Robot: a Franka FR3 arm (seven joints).
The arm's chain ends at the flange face. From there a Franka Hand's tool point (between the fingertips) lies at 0.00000 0.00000 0.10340 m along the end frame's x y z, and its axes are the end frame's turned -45 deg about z.
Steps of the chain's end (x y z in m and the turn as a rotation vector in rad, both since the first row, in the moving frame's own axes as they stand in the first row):
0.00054 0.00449 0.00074 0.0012 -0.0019 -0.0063
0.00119 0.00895 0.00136 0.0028 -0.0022 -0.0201
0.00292 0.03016 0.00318 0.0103 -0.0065 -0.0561
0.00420 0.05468 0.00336 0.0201 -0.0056 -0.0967
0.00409 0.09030 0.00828 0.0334 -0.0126 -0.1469
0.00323 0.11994 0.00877 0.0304 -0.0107 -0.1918
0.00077 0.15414 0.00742 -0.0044 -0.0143 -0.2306
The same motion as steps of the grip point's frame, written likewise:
-0.00284 0.00333 0.00074 0.0022 -0.0005 -0.0063
-0.00545 0.00680 0.00136 0.0035 0.0004 -0.0201
-0.01902 0.02216 0.00317 0.0119 0.0027 -0.0561
-0.03473 0.03971 0.00334 0.0182 0.0103 -0.0967
-0.05969 0.06328 0.00821 0.0325 0.0147 -0.1469
-0.08138 0.08397 0.00872 0.0291 0.0139 -0.1918
-0.10989 0.10898 0.00741 0.0070 -0.0132 -0.2306

